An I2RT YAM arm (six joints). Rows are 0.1 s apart.
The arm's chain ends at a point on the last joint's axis. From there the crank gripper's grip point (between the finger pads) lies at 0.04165 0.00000 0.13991 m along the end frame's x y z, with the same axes.
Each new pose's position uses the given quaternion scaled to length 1; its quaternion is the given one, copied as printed.
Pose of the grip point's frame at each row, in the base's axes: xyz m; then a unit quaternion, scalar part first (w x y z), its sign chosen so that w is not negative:
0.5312 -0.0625 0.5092 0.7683 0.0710 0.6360 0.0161
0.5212 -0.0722 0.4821 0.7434 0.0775 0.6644 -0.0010
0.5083 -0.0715 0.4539 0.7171 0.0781 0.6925 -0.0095
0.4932 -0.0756 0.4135 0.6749 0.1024 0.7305 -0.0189
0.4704 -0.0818 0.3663 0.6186 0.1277 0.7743 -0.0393
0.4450 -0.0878 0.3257 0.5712 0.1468 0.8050 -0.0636
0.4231 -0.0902 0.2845 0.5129 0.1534 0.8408 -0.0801
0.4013 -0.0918 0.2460 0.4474 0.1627 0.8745 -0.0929
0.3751 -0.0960 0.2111 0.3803 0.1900 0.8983 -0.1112
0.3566 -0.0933 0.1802 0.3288 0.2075 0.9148 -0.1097
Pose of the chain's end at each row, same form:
0.3862 -0.0549 0.5245 0.7683 0.0710 0.6360 0.0161
0.3781 -0.0601 0.5085 0.7434 0.0775 0.6644 -0.0010
0.3679 -0.0579 0.4913 0.7171 0.0781 0.6925 -0.0095
0.3586 -0.0576 0.4671 0.6749 0.1024 0.7305 -0.0189
0.3462 -0.0574 0.4390 0.6186 0.1277 0.7743 -0.0393
0.3316 -0.0568 0.4123 0.5712 0.1468 0.8050 -0.0636
0.3236 -0.0567 0.3859 0.5129 0.1534 0.8408 -0.0801
0.3188 -0.0571 0.3613 0.4474 0.1627 0.8745 -0.0929
0.3120 -0.0585 0.3373 0.3803 0.1900 0.8983 -0.1112
0.3079 -0.0589 0.3134 0.3288 0.2075 0.9148 -0.1097

